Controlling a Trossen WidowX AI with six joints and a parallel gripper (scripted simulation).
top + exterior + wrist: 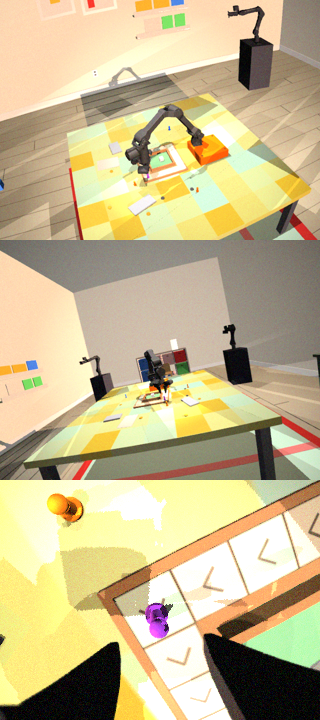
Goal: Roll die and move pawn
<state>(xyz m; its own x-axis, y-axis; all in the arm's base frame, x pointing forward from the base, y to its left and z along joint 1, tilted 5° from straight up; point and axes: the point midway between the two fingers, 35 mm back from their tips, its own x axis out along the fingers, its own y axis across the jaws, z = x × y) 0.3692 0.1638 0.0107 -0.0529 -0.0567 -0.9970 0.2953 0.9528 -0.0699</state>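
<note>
Now: gripper tip 40 mm above the purple pawn. Also, from my gripper tip: green dice tray: 120 mm to the right, 100 mm behind, 60 mm below; grey card: 190 mm to the left, 70 mm ahead, 60 mm below; white die: 120 mm to the right, 110 mm behind, 40 mm below.
</note>
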